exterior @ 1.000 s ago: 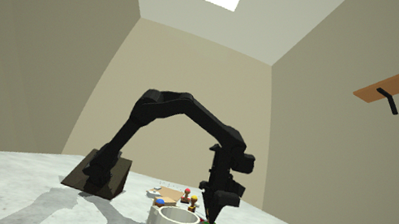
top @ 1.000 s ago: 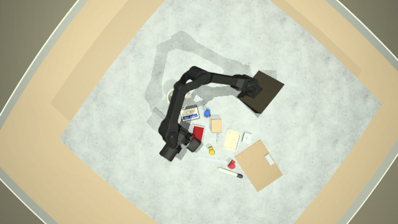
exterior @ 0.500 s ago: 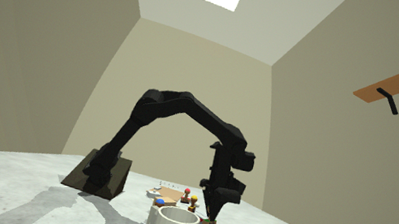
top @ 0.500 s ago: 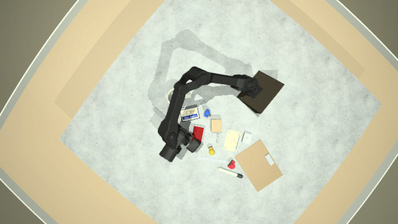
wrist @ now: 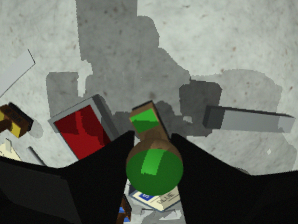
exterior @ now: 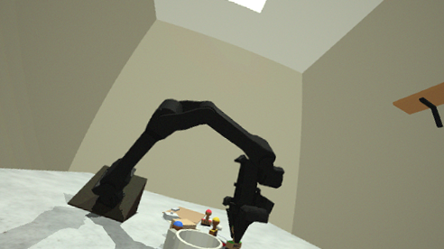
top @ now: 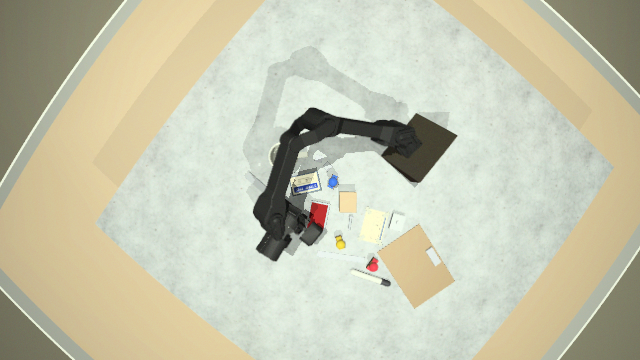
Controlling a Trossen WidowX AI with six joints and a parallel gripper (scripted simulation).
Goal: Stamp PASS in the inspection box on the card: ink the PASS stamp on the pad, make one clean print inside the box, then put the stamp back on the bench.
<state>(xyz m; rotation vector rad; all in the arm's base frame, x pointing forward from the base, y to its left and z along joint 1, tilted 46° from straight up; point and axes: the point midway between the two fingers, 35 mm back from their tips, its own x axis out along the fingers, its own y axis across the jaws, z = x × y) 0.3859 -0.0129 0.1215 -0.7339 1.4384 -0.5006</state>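
Now: gripper tip 4 cm past the red ink pad, 6 cm to the right of it and 5 cm above it. The rest, counted from my gripper tip: grey bar (2 cm ahead, 12 cm to the right, 4 cm below); then green-knobbed stamp (right at my gripper tip); then blue-and-white box (9 cm behind, 4 cm to the right, 4 cm below).
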